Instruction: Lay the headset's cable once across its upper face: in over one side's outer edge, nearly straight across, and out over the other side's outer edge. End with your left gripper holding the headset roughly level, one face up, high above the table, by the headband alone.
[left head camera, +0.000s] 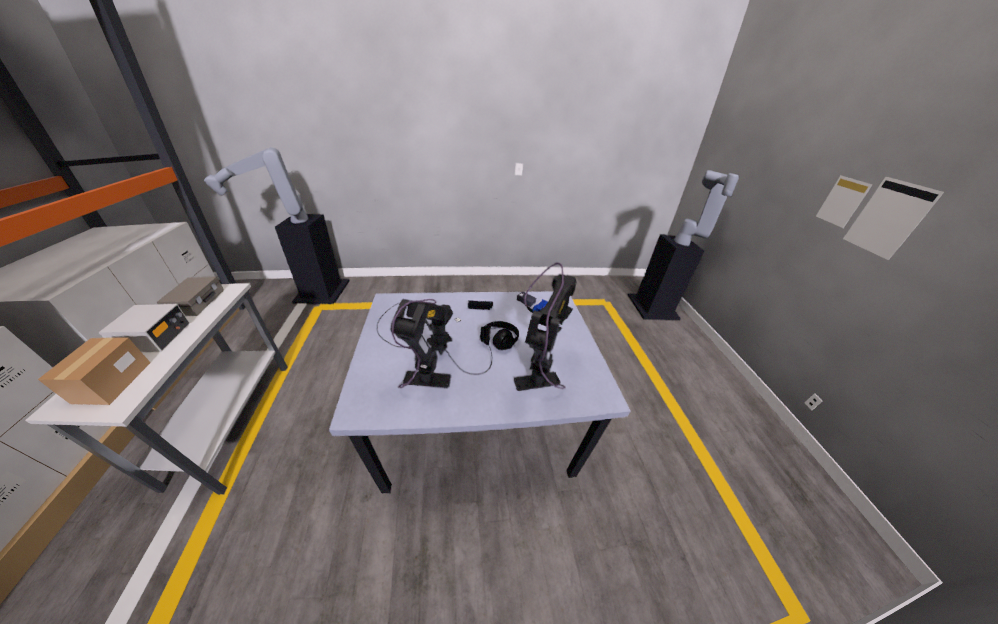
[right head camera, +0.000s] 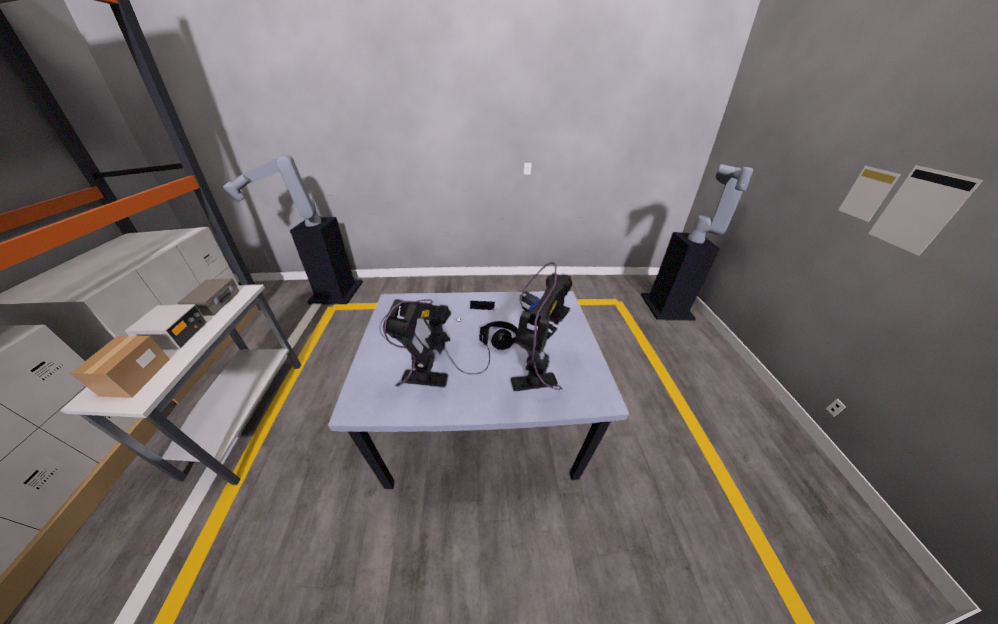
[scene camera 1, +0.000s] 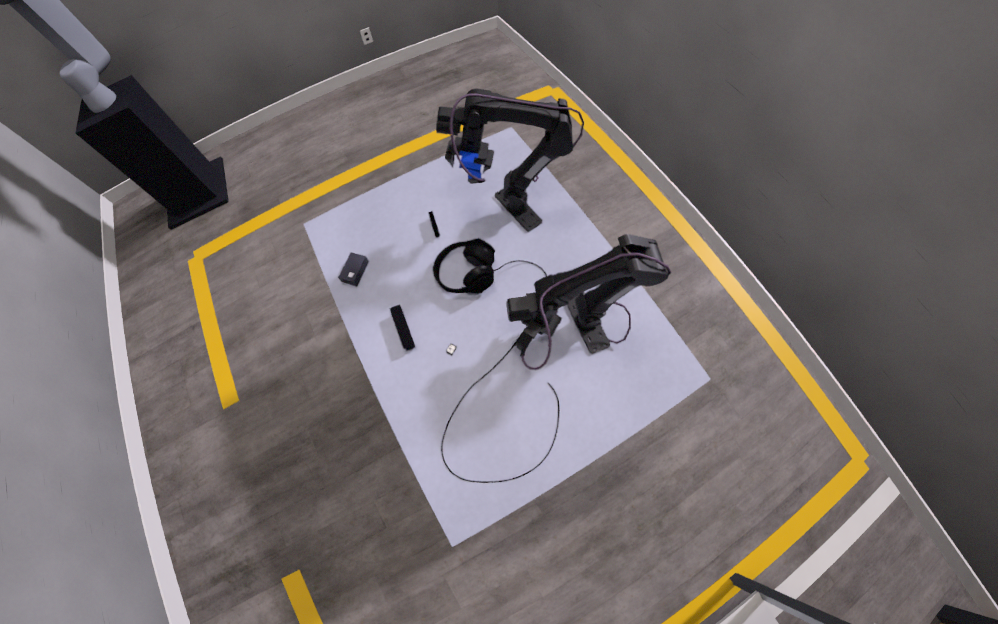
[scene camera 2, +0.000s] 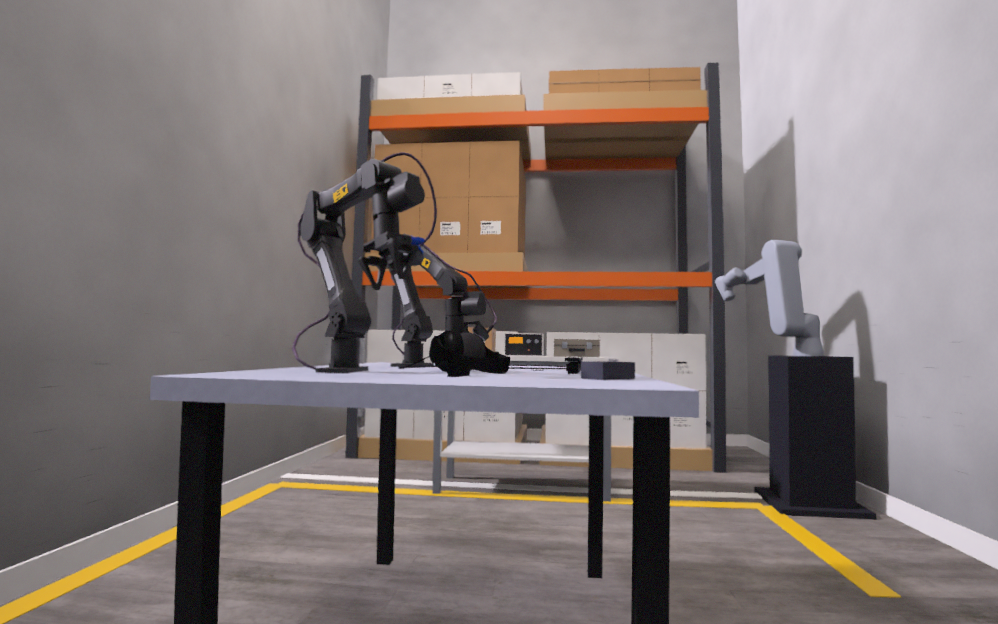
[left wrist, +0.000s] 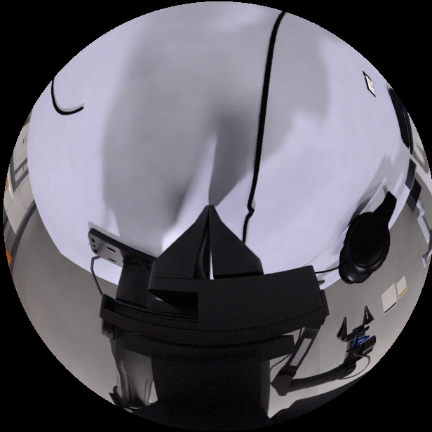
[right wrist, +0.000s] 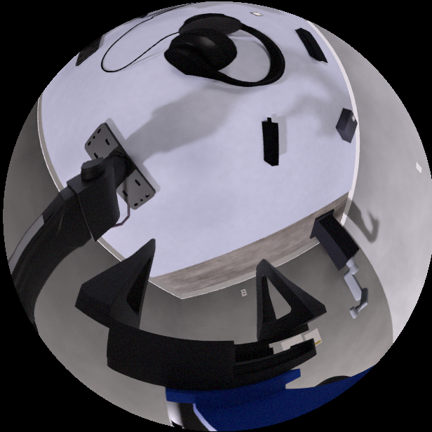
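Pixels of known places: left gripper, fingertip midpoint: (left head camera: 440, 354) (right head camera: 439, 354); right gripper, fingertip midpoint: (right head camera: 555, 328) (scene camera 2: 388, 284); left arm's base, origin of the base link: (left head camera: 427, 380) (right head camera: 424, 378) (scene camera 1: 586, 322) (scene camera 2: 413, 366); right arm's base, origin of the base link: (left head camera: 536, 381) (right head camera: 533, 382) (scene camera 1: 518, 208) (scene camera 2: 343, 371).
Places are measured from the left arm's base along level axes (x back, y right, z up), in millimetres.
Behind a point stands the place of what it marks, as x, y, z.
The black headset (left head camera: 503, 338) @[-206, 318, 87] (scene camera 1: 479, 278) @[-268, 222, 89] (left wrist: 367, 242) (right wrist: 200, 50) lies on the table (scene camera 1: 456, 515) @[-567, -380, 0], its earcups beside each other. Its thin black cable (scene camera 1: 443, 434) @[-527, -161, 3] (left wrist: 262, 115) runs from the earcups past my left arm, then loops over the table. My left gripper (left wrist: 209, 210) is shut low over the table beside the cable. In the left wrist view the cable passes right of the fingertips, has a small kink there and goes behind one finger. I see no cable between the fingertips. My right gripper (right wrist: 210, 255) is open and empty, high above the table, away from the headset.
A long black bar (scene camera 1: 401, 327) @[-539, 181, 40], a dark box (scene camera 1: 354, 269) @[-634, 438, 36] (right wrist: 346, 125), a slim black object (scene camera 1: 434, 223) @[-332, 504, 36] (right wrist: 270, 142) and a small white square piece (scene camera 1: 451, 349) @[-420, 72, 2] (left wrist: 369, 83) lie on the table around the headset. Both arm bases stand on the table.
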